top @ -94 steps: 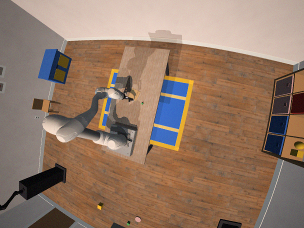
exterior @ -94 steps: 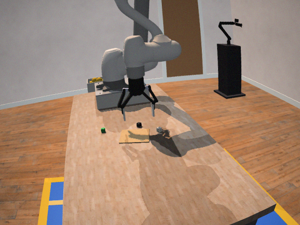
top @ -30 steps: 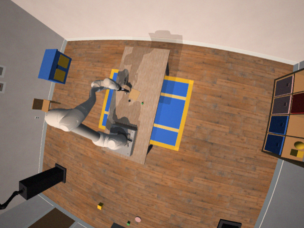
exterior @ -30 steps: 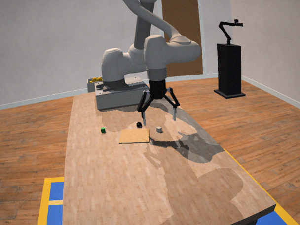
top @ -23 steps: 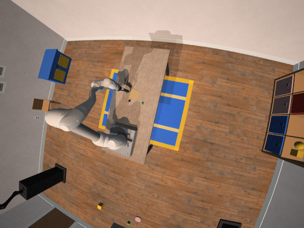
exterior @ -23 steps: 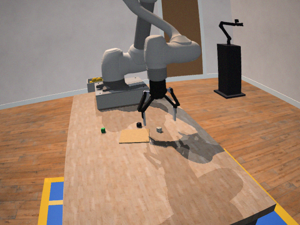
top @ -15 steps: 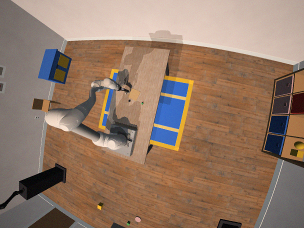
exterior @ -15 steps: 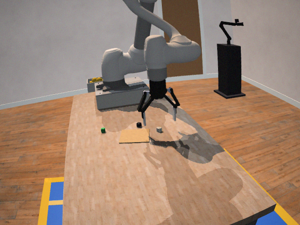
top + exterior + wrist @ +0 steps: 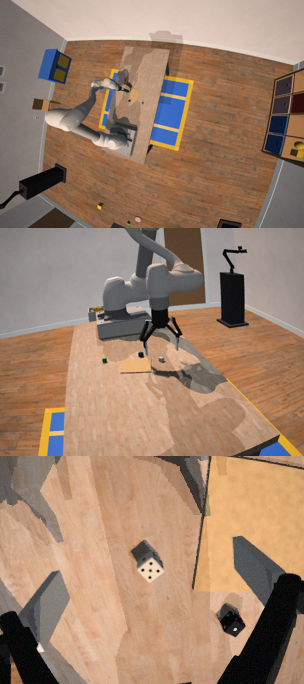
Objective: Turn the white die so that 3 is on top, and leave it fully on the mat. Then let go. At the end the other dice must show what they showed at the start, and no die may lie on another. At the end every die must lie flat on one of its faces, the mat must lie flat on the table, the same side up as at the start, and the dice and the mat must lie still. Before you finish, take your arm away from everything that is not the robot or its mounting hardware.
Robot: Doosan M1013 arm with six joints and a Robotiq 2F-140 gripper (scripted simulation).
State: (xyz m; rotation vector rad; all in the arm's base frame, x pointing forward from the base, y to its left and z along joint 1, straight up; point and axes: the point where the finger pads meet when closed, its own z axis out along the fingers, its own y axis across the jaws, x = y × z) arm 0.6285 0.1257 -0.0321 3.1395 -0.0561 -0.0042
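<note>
The white die lies 2 cm behind my hand and 5 cm below it. Round my hand: black die (11 cm behind, 8 cm to the right, 5 cm below); then tan mat (1 cm behind, 12 cm to the right, 6 cm below); then green die (12 cm behind, 27 cm to the right, 5 cm below).
</note>
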